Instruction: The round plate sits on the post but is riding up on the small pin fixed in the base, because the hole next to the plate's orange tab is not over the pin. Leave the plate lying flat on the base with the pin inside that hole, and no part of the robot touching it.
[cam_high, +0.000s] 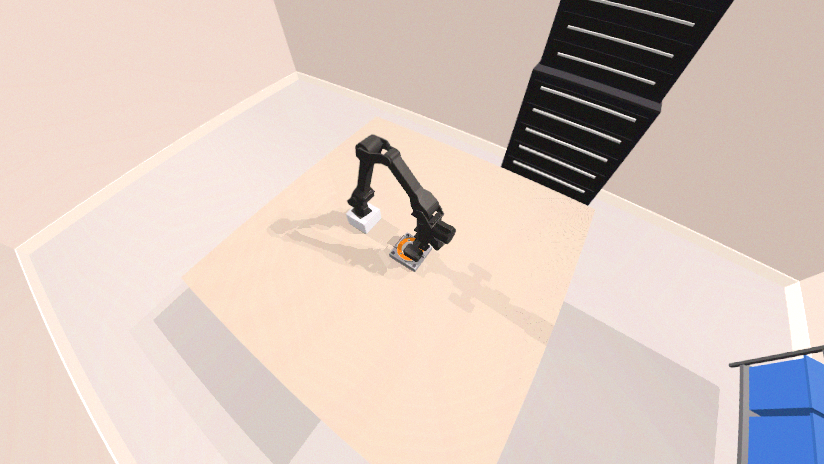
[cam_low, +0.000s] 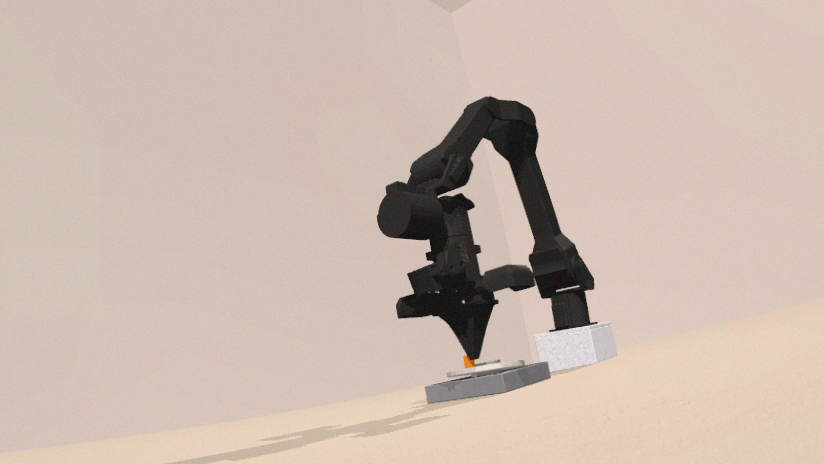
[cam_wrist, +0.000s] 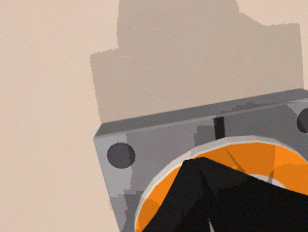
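The plate lies 2 cm to the right of my gripper tip, 2 cm behind it and 1 cm below it. From my gripper tip the other things lie so: base: 4 cm behind, 3 cm to the right, 2 cm below.
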